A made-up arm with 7 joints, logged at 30 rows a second.
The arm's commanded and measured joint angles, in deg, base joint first. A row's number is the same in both.
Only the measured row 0 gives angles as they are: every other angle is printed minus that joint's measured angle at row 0.
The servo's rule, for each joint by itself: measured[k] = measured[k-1] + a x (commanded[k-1-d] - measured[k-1]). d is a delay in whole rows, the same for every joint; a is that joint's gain. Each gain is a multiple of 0.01, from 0.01 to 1. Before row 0 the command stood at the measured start. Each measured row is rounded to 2 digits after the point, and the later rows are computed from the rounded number. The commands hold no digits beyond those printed.
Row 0, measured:
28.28 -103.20 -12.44 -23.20 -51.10 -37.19 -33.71
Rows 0 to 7, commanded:
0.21 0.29 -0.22 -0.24 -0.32 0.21 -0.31
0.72 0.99 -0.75 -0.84 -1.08 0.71 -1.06
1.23 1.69 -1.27 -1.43 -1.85 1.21 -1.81
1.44 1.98 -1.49 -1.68 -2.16 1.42 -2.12
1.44 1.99 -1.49 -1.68 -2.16 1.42 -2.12
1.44 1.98 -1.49 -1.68 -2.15 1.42 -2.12
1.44 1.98 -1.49 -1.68 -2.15 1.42 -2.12
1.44 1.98 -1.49 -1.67 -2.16 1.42 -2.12
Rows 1 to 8, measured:
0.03 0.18 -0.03 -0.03 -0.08 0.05 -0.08
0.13 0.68 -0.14 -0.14 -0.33 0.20 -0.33
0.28 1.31 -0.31 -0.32 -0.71 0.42 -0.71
0.44 1.73 -0.49 -0.51 -1.07 0.64 -1.08
0.58 1.89 -0.64 -0.67 -1.34 0.81 -1.35
0.70 1.95 -0.77 -0.81 -1.54 0.94 -1.55
0.80 1.97 -0.88 -0.93 -1.69 1.05 -1.70
0.89 1.98 -0.97 -1.03 -1.81 1.13 -1.81
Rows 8 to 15, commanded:
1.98 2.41 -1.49 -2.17 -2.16 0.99 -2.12
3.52 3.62 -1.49 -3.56 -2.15 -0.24 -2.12
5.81 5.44 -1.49 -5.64 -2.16 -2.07 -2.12
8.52 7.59 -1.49 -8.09 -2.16 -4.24 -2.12
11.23 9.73 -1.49 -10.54 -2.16 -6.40 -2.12
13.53 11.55 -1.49 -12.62 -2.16 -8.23 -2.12
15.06 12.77 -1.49 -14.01 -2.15 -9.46 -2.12
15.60 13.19 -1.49 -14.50 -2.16 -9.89 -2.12
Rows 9 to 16, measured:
1.04 2.25 -1.05 -1.19 -1.90 1.10 -1.89
1.39 3.10 -1.12 -1.52 -1.96 0.81 -1.95
2.01 4.55 -1.18 -2.10 -2.01 0.18 -1.99
2.92 6.43 -1.23 -2.94 -2.05 -0.79 -2.02
4.08 8.48 -1.27 -4.00 -2.08 -2.02 -2.05
5.40 10.38 -1.30 -5.21 -2.10 -3.39 -2.07
6.75 11.86 -1.33 -6.44 -2.11 -4.73 -2.08
7.99 12.68 -1.35 -7.57 -2.12 -5.87 -2.09

